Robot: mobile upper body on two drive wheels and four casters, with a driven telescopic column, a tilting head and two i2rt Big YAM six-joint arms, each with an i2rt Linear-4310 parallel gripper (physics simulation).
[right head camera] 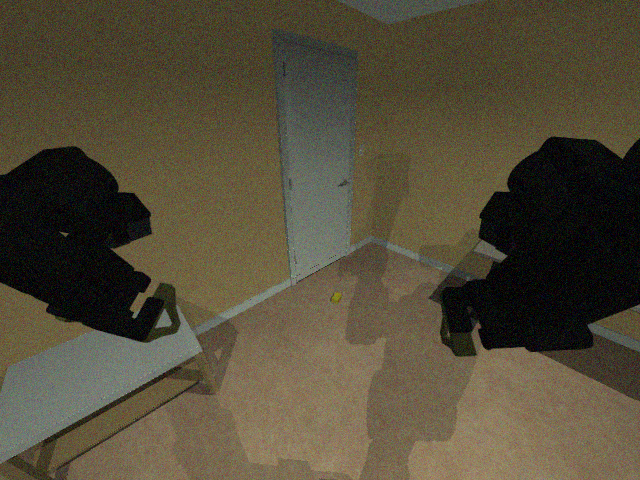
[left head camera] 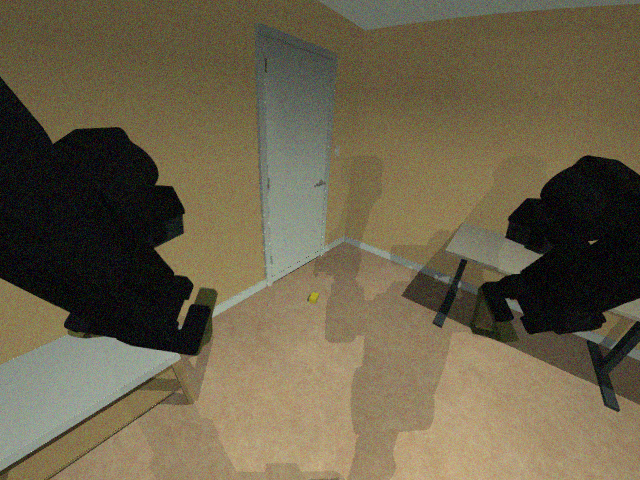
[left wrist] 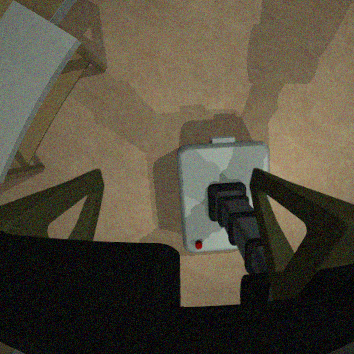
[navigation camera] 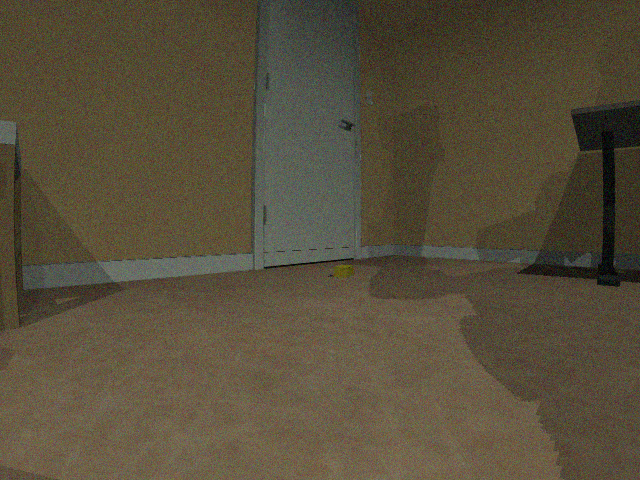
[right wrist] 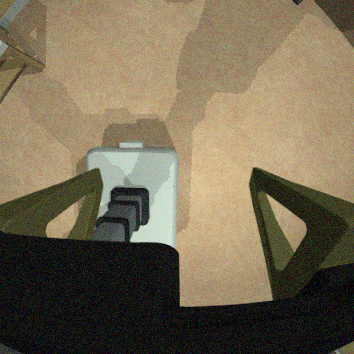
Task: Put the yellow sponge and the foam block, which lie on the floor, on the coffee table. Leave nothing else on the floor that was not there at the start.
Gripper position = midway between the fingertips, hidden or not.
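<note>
Here is my left gripper (left head camera: 173,331), which I can also find in the right head camera view: my left gripper (right head camera: 149,322), and in the left wrist view, my left gripper (left wrist: 176,176). My right gripper (right head camera: 478,336) is in sight too, and I see my right gripper (left head camera: 500,325) and again my right gripper (right wrist: 175,175). There is also a coffee table (right head camera: 68,398), and I see the same coffee table (left head camera: 71,394) as well as the coffee table (left wrist: 48,61).
</note>
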